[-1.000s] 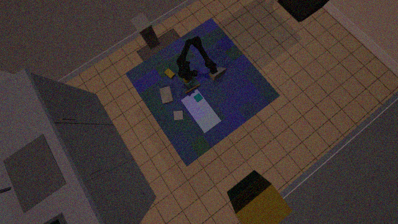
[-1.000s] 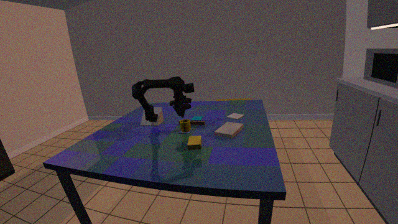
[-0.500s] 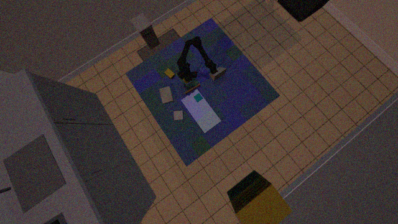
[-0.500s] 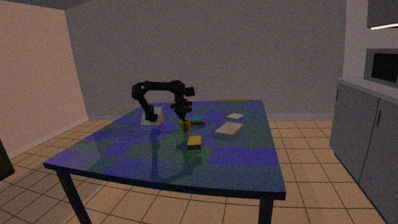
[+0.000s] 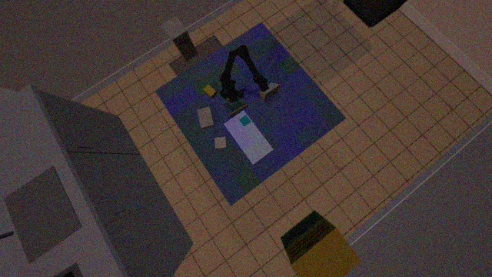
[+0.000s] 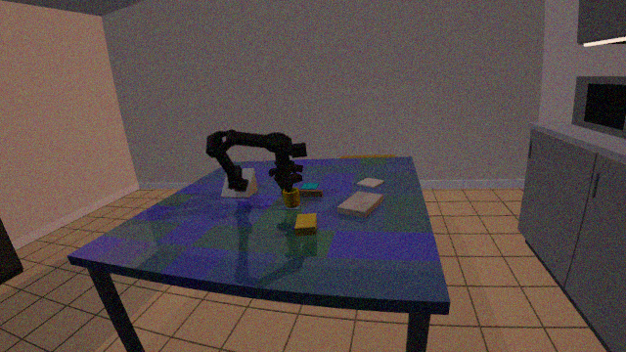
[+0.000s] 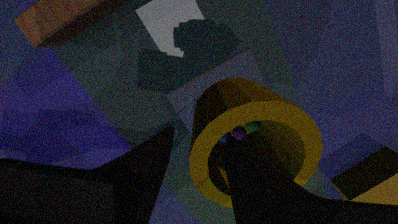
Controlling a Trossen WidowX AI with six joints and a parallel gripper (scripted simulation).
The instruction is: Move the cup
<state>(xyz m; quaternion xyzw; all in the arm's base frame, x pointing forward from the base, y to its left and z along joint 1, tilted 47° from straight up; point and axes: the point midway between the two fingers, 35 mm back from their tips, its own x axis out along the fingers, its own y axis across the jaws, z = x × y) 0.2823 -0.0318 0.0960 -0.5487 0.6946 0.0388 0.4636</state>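
Right now my gripper tip is 2 cm to the left of the yellow cup, 2 cm short of it and 1 cm above it. The rest, counted from my gripper tip: brown bar 11 cm to the left, 5 cm below, 2 cm ahead; grey-blue pad 6 cm below, 2 cm ahead, 1 cm to the right; teal pad 23 cm to the left, 6 cm below, 3 cm ahead.
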